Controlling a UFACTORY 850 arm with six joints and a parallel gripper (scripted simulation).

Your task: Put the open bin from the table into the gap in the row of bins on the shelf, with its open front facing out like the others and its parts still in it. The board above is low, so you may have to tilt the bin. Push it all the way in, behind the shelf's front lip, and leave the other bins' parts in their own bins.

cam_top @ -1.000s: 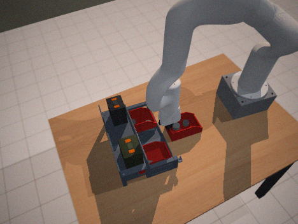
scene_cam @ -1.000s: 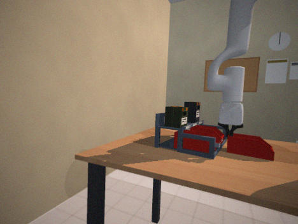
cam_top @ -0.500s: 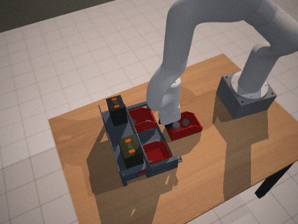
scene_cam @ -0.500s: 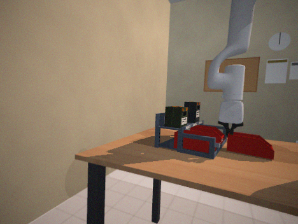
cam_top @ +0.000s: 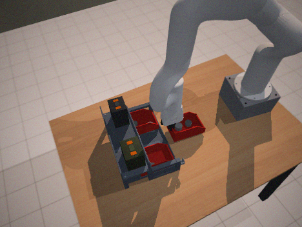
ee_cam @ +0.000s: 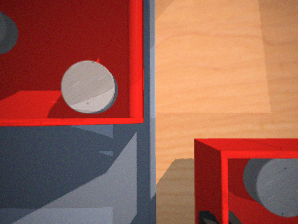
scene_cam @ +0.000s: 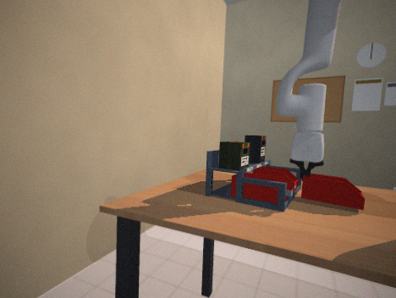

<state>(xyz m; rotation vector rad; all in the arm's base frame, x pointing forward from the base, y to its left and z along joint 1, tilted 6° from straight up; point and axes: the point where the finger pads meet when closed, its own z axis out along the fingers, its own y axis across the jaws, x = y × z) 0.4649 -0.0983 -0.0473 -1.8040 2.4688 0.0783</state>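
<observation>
My hand is 150 mm short of the blue-grey shelf, 50 mm to the left of it and 20 mm above it. The rest, counted from my hand: grey disc 50 mm ahead, 110 mm to the right, 70 mm below.
</observation>
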